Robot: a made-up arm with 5 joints.
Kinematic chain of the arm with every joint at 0, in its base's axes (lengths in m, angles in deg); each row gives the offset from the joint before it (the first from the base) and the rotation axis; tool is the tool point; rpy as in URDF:
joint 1: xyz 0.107 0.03 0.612 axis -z
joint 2: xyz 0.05 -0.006 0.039 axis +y
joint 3: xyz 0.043 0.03 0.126 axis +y
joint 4: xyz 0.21 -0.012 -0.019 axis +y
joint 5: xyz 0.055 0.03 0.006 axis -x
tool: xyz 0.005 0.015 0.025 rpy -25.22 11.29 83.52
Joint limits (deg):
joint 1: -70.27..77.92
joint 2: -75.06..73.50
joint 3: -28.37..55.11
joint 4: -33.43..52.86
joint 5: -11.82..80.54
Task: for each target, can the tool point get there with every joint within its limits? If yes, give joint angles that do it. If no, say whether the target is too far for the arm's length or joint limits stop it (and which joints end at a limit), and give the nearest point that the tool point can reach.
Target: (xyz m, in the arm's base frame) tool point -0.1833 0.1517 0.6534
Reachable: no: joint limits stop it (at a limit: joint 2, joint 3, joint 4, joint 5) | nearest point 0.0399 0.0581 0.4995 | short by 0.287 m
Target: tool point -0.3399 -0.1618 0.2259
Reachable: no: too far | nearest point 0.0371 0.0412 0.4569 | short by 0.487 m
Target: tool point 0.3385 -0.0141 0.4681
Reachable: yes | joints 27.17 34.22 40.16 6.09 26.18
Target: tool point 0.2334 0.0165 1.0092
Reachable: yes | joints 38.55 -44.36 -17.02 -13.75 33.15
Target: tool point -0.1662 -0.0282 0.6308
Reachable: no: joint limits stop it (at a limit: joint 1, joint 2, joint 3, joint 4, joint 5) | nearest point 0.0343 0.0319 0.4995 | short by 0.247 m
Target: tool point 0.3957 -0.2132 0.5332
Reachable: yes | joints 50.22 41.99 -5.70 26.35 25.24
